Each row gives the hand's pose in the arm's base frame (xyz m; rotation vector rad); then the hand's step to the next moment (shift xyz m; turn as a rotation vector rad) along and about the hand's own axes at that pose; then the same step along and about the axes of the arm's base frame.
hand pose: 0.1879 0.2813 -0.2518 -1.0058 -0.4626 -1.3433
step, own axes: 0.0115 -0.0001 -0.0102 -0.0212 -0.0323 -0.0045
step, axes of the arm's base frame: -0.0002 -0.0149 0.0037 -0.0362 0.0115 -0.0083
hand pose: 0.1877 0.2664 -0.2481 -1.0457 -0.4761 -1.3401
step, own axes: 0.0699 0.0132 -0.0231 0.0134 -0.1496 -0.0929
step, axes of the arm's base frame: 0.0218 -0.0592 0.0401 -0.1622 -0.0682 0.0152
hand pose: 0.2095 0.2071 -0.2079 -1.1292 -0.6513 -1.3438
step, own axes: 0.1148 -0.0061 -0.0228 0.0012 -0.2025 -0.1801
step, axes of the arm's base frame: 0.0090 -0.0671 0.0957 -0.2350 -0.1342 -0.0147
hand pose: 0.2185 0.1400 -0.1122 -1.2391 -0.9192 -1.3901
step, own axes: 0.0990 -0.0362 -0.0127 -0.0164 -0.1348 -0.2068
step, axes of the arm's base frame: -0.0337 -0.0244 0.0977 -0.1751 -0.1696 -0.0424
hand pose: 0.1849 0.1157 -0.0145 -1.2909 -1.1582 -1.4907
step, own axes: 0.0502 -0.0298 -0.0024 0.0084 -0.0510 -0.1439
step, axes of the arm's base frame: -0.0358 0.0037 0.0461 -0.0830 -0.1283 -0.0047
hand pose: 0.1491 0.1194 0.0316 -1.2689 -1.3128 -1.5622
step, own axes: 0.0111 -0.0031 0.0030 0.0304 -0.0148 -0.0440
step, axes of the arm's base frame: -0.0050 0.0043 0.0099 -0.0317 -0.0376 0.0256
